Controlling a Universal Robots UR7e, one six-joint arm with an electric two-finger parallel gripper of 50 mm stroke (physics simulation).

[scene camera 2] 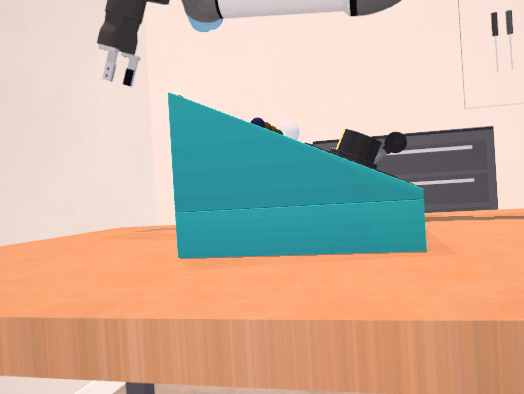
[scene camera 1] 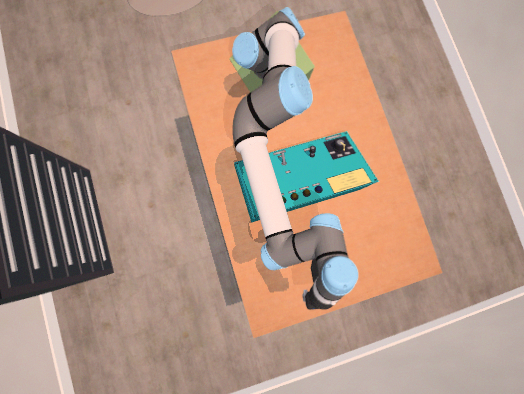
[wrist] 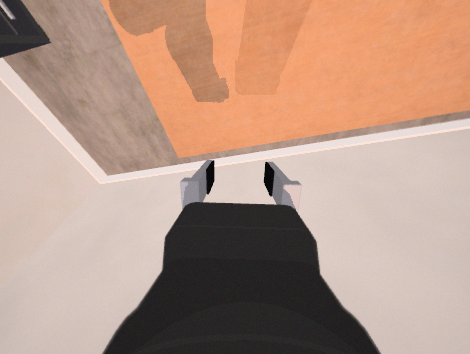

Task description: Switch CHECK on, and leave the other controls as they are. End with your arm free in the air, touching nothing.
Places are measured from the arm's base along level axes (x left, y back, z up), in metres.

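Where they show: gripper, fingertip midpoint: [scene camera 2: 117, 83] [wrist: 239, 171].
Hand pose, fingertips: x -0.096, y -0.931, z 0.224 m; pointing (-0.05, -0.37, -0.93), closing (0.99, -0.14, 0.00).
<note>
Things, the pixels of their top centre, and the offset from my fingertips. "*": a spot on its surface instead. Level surfaces: height alone.
- small metal switch at its top centre: [scene camera 1: 284, 156] dy +0.503, dx +0.052, dz -0.183 m
- dark toggle at its top centre: [scene camera 1: 314, 150] dy +0.501, dx +0.172, dz -0.175 m
- black rotary knob at its top centre: [scene camera 2: 357, 128] [scene camera 1: 341, 142] dy +0.511, dx +0.292, dz -0.182 m
- yellow note at a spot on its surface: [scene camera 1: 348, 181] * dy +0.350, dx +0.264, dz -0.148 m
- black ball-ended lever at its top centre: [scene camera 2: 395, 131] dy +0.543, dx -0.072, dz -0.148 m
- white dome at a spot on its surface: [scene camera 2: 290, 131] * dy +0.351, dx -0.045, dz -0.131 m
- table at its surface level: dz -0.313 m
A teal console [scene camera 1: 325, 167] [scene camera 2: 300, 200] with a sloping top stands on the table. In scene view 1 its top shows a small metal switch [scene camera 1: 282, 157], a dark toggle [scene camera 1: 312, 151], a black rotary knob [scene camera 1: 340, 145] and a row of round buttons [scene camera 1: 306, 192]. The labels are too small to read, so I cannot tell which control is CHECK or how it is set. The arm hides the console's left part in that view. My gripper [scene camera 2: 118, 81] [wrist: 239, 171] is open and empty, in the air beyond the console's high edge, touching nothing.
The arm's white forearm [scene camera 1: 265, 187] passes above the console's left side. A yellow note [scene camera 1: 348, 181] lies on the console. In scene view 2 a black ball-ended lever [scene camera 2: 395, 142] and a white dome [scene camera 2: 290, 131] stick up. A dark drawer cabinet [scene camera 1: 55, 215] stands left of the table [scene camera 1: 400, 240].
</note>
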